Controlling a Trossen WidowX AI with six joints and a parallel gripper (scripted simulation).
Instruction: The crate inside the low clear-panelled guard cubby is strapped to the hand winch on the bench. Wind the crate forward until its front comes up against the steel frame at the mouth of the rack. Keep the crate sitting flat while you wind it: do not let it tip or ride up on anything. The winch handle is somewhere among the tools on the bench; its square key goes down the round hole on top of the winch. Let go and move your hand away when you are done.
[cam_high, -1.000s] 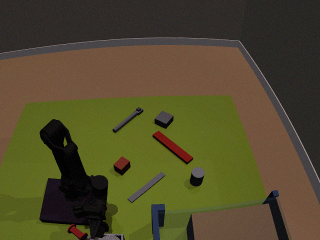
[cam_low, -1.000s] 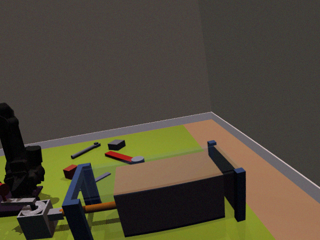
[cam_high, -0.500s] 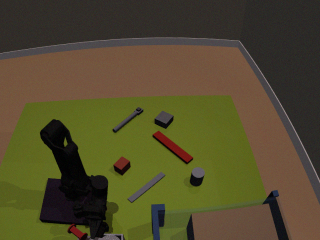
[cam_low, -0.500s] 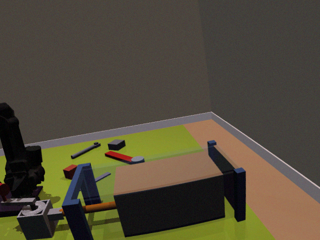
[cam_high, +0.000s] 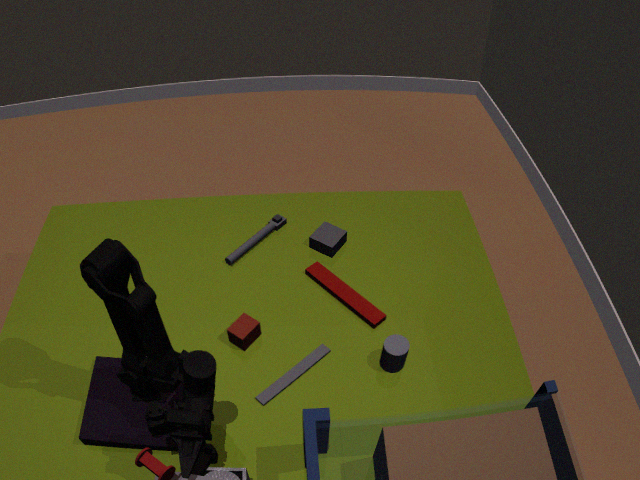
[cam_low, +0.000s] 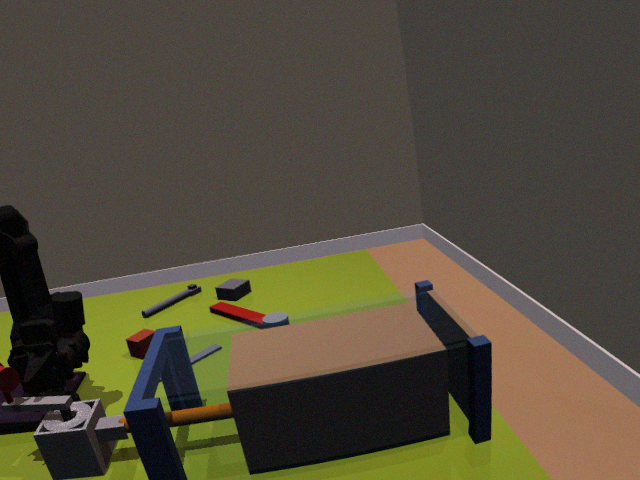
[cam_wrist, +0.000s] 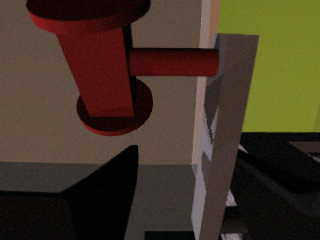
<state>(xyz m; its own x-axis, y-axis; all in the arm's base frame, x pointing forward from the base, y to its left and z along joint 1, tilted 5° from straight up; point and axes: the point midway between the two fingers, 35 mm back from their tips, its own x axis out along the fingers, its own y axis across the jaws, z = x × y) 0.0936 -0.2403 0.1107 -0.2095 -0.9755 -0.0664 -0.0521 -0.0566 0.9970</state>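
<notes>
Now: gripper tip 5 cm past the red crank grip, 2 cm to the right of it and 2 cm below it. The rest, counted from my gripper tip: winch handle: 1 cm behind, 1 cm to the left, 1 cm below; blue steel frame: 21 cm ahead, 3 cm to the right, 3 cm below; grey winch: 3 cm ahead, 1 cm to the right, 10 cm below.
</notes>
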